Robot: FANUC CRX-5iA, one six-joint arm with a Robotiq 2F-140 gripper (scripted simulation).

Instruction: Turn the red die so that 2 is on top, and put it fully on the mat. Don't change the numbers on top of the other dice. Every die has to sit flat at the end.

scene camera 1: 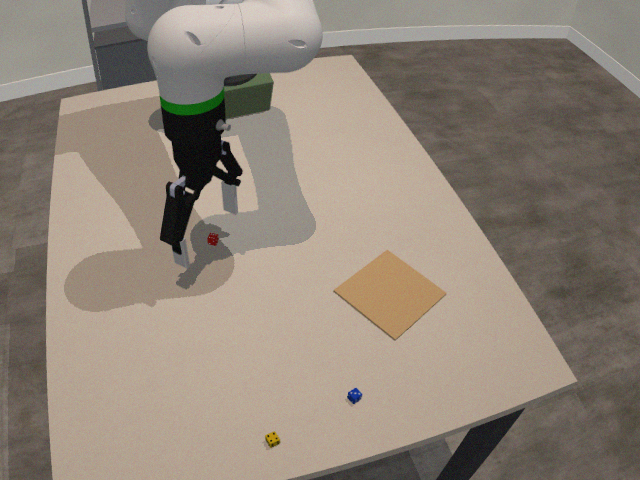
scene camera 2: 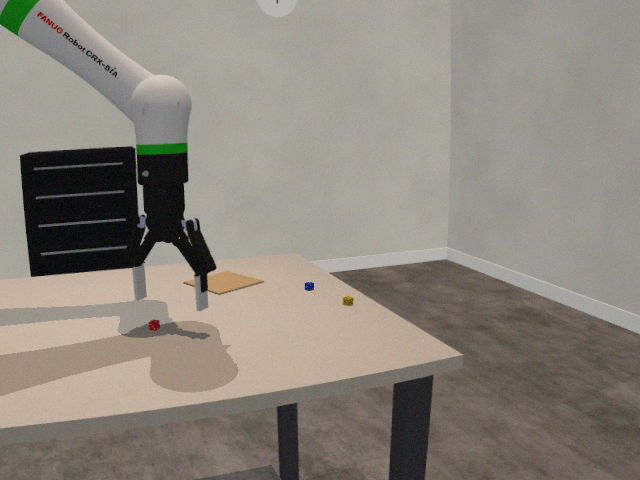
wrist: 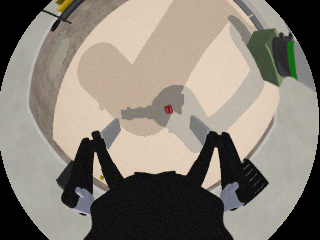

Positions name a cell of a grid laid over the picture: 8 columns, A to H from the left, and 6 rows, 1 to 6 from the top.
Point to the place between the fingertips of my gripper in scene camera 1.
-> C3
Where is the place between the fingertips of my gripper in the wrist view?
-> D4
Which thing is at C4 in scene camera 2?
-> A tan mat.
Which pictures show my gripper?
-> Scene camera 1, scene camera 2 and the wrist view: all of them.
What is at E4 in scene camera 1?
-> A tan mat.
